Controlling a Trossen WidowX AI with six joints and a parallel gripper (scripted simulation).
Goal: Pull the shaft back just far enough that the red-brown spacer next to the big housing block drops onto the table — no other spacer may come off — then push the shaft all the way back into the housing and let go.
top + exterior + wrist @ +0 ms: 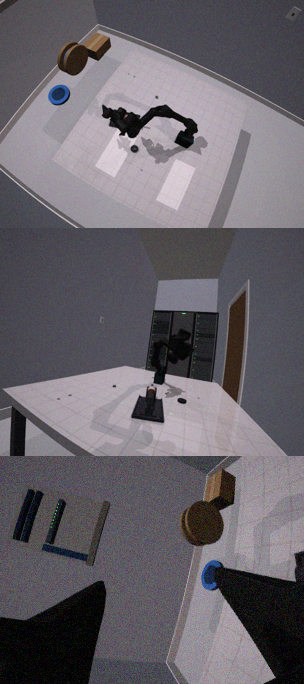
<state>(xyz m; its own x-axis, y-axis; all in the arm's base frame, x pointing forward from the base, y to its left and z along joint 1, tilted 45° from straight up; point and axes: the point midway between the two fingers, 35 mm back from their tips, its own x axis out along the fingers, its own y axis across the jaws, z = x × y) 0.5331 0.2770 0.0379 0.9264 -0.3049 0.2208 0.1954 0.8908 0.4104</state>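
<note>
Now: the grey shaft 270 mm below my gripper tip, 110 mm behind it and 90 mm to the right of it. Round my gripper tip: dark fixture plate (300 mm below, 80 mm to the right, 60 mm behind); red-brown spacer (270 mm below, 80 mm to the right, 70 mm behind); bent key (350 mm below, 330 mm behind, 30 mm to the right).
</note>
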